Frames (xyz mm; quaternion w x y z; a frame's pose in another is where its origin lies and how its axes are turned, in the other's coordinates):
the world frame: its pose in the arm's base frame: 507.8 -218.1 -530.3 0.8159 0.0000 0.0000 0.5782
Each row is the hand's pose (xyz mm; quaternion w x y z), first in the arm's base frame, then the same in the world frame.
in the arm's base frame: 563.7 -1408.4 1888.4 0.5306 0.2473 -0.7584 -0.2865
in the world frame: -1104.5 -447.2 2418.7 0.2673 -0.2367 -0.7618 -0.5406
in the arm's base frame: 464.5 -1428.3 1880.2 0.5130 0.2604 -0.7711 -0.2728
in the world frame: -1156.2 -360.2 2410.5 0.2608 -0.2334 -0.7797 -0.5192
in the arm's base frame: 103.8 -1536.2 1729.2 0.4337 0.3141 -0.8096 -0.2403
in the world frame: -1377.5 -55.6 2259.5 0.2149 -0.2118 -0.8422 -0.4468
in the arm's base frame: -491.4 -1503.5 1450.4 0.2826 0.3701 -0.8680 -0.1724
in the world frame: -1543.9 516.8 1980.7 0.1309 -0.1999 -0.9222 -0.3041
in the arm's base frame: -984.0 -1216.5 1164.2 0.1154 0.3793 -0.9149 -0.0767
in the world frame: -1436.3 1076.7 1694.5 0.0498 -0.2195 -0.9657 -0.1293
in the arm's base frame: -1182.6 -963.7 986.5 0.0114 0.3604 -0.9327 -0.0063
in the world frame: -1263.6 1347.8 1516.8 0.0057 -0.2452 -0.9694 -0.0117
